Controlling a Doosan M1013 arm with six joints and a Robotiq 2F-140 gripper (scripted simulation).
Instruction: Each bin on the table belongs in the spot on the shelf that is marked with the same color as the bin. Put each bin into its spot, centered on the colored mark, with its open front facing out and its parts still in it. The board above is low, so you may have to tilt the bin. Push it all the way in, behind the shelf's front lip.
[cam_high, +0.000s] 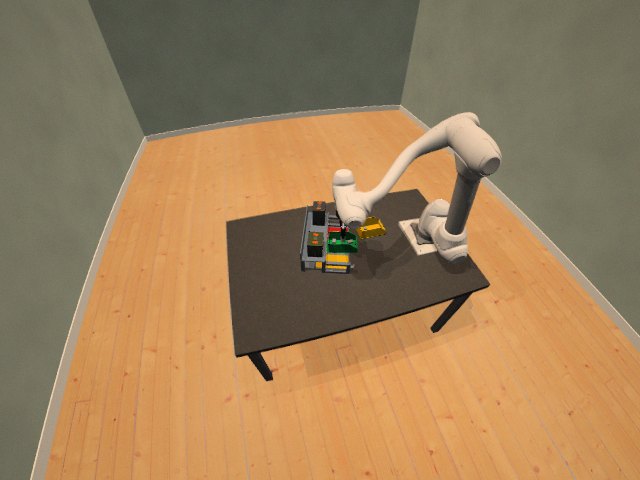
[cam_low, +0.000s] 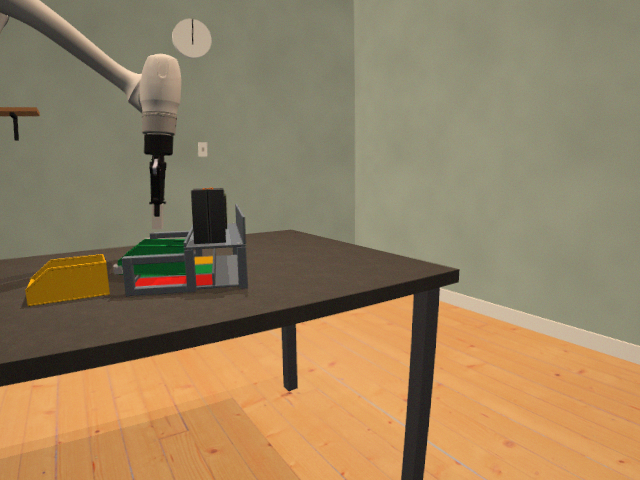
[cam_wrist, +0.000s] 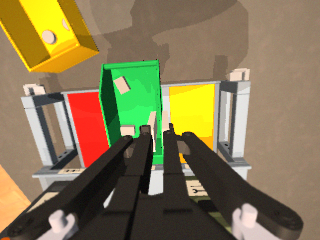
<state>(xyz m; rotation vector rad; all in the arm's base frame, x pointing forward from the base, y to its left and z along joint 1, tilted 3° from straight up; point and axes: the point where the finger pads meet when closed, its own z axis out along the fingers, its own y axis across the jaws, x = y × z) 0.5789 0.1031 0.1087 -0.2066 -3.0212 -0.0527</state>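
Right now my hand is 1 cm past the green bin, 5 cm to the left of it and 10 cm above it. From my hand the other things lie so: yellow bin (21 cm behind, 17 cm to the right, 11 cm below).
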